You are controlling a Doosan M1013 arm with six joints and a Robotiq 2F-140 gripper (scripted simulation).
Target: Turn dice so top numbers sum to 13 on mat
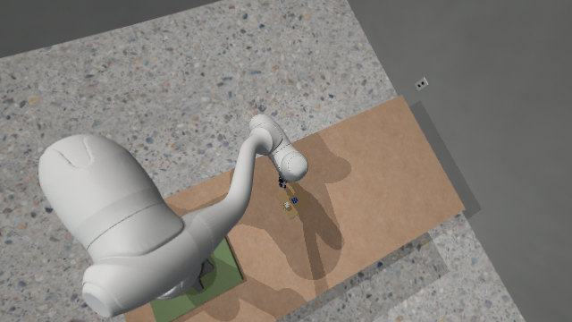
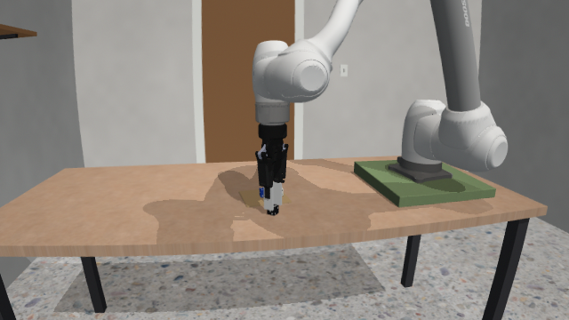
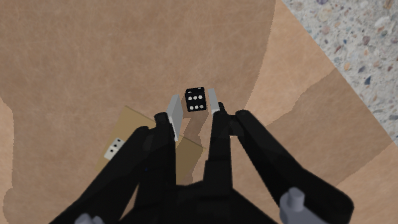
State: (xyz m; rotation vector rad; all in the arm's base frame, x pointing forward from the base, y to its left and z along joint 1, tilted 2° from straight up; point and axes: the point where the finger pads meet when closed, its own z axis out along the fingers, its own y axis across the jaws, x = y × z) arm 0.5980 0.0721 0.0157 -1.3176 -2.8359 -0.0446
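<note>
Right now the black die is 40 mm below my hand. Round my hand: white die: 60 mm behind, 130 mm to the right, 40 mm below; then blue die: 10 mm behind, 140 mm to the right, 40 mm below; then tan mat: 10 mm behind, 140 mm to the right, 50 mm below.
</note>
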